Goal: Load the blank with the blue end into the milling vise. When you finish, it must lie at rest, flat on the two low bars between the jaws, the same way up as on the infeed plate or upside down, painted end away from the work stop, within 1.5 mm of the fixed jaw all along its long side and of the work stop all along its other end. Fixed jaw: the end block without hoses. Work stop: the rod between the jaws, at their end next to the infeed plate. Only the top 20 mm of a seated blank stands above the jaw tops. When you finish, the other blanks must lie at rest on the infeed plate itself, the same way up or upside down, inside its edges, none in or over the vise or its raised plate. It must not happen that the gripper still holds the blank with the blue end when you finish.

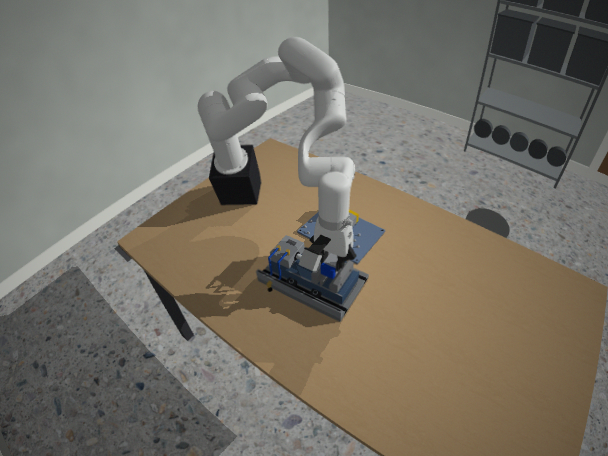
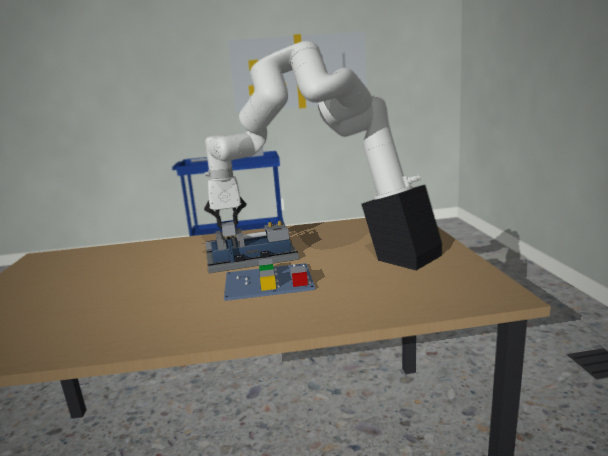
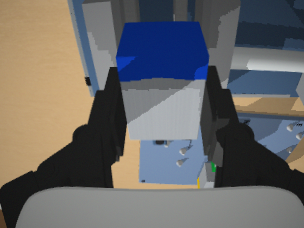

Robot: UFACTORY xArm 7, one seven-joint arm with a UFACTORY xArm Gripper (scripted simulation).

Labels:
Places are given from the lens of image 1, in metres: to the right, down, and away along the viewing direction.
blue infeed plate (image 1: 369, 233): 0.23, 0.02, 1.26

